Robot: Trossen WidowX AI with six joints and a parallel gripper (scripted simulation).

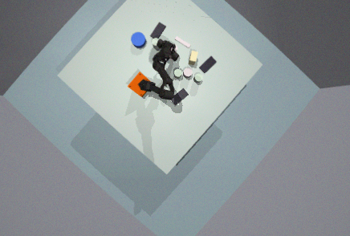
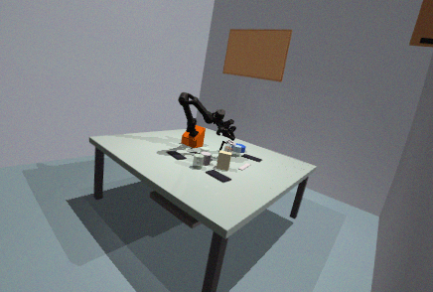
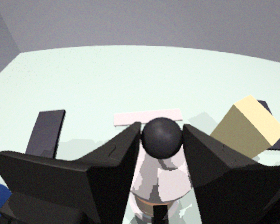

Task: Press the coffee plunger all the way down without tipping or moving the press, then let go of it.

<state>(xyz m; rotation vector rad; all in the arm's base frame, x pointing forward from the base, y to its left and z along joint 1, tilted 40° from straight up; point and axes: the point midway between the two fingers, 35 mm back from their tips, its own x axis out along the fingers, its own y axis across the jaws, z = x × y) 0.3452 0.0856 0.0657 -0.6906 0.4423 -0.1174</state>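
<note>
Right now the coffee press is 4 cm behind my gripper tip, 1 cm to the right of it and 8 cm below it. Round my gripper tip: cream block (7 cm ahead, 16 cm to the right, 12 cm below); then white bar (13 cm ahead, 1 cm to the left, 17 cm below); then blue disc (14 cm behind, 29 cm to the left, 15 cm below).
</note>
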